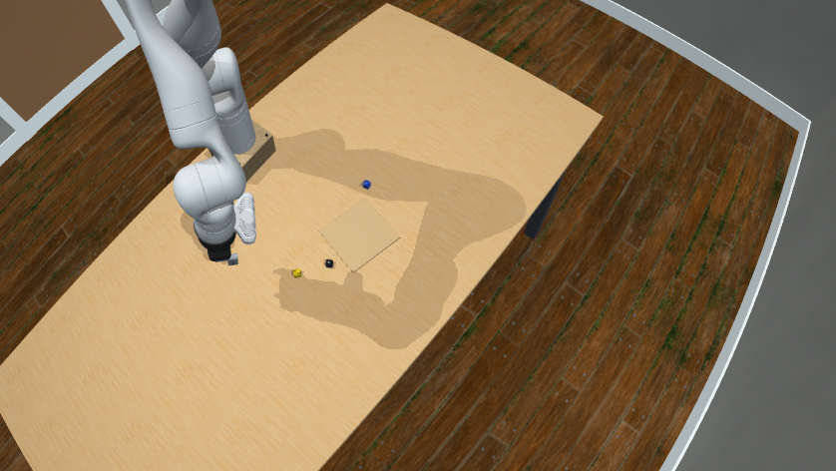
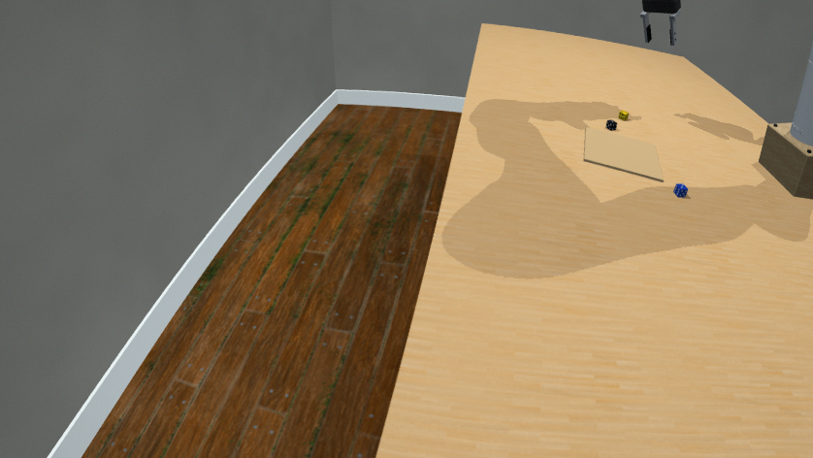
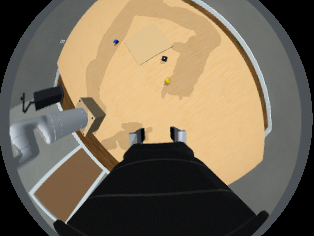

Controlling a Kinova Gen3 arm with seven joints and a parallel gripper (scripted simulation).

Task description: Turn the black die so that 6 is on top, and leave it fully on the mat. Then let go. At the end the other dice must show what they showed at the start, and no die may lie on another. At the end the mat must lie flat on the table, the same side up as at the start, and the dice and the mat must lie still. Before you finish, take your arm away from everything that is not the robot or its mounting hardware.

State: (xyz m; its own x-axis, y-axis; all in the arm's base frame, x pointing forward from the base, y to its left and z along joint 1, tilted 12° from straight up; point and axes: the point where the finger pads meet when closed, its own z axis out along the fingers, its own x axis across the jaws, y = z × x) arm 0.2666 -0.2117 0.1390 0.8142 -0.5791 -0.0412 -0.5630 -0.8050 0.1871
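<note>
The yellow die lies 17 cm below my hand, 8 cm to the left of it and 7 cm ahead of it. From my hand the other things lie so: black die: 17 cm below, 14 cm to the left, 11 cm ahead; blue die: 36 cm to the left, 17 cm below, 3 cm ahead; tan mat: 25 cm to the left, 18 cm below, 10 cm ahead.
</note>
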